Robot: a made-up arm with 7 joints.
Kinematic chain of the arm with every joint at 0, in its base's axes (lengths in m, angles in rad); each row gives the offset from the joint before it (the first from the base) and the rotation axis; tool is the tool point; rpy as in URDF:
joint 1: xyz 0 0 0.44 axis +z
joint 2: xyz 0 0 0 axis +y
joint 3: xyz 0 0 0.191 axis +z
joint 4: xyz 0.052 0 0 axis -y
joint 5: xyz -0.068 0 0.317 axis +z
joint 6: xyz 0 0 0 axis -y
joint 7: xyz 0.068 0 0 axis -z
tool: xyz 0 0 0 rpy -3.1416 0 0
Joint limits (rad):
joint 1: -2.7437..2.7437
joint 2: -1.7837..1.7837
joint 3: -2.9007..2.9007
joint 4: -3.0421..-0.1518
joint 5: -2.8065..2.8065
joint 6: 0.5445..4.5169
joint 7: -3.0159..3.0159
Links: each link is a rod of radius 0.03 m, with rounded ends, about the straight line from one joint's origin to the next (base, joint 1, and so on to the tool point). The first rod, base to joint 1, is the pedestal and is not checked.
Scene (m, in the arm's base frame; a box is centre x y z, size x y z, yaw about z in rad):
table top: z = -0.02
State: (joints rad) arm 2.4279 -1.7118 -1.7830 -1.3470 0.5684 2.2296 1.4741
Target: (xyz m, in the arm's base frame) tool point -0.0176 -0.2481 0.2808
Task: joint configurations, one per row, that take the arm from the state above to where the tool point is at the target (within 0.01 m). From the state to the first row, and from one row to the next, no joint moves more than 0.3 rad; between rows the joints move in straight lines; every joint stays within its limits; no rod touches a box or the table.
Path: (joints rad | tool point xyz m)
1: 2.2323 -1.4399 -2.0051 -1.6183 0.6678 2.3784 1.4741 | 0.4781 -0.0137 0.2737
2: 2.0367 -1.1680 -2.2273 -1.8895 0.7671 2.5271 1.4741 | 0.4053 -0.1106 0.2451
3: 1.8411 -0.8961 -2.4494 -2.1608 0.8665 2.6759 1.4741 | 0.2864 -0.2100 0.2304
4: 1.6456 -0.6242 -2.6715 -2.4321 0.9658 2.8247 1.4741 | 0.1322 -0.2664 0.2448
5: 1.4500 -0.3523 -2.8936 -2.7033 1.0652 2.9734 1.4741 | -0.0176 -0.2481 0.2808

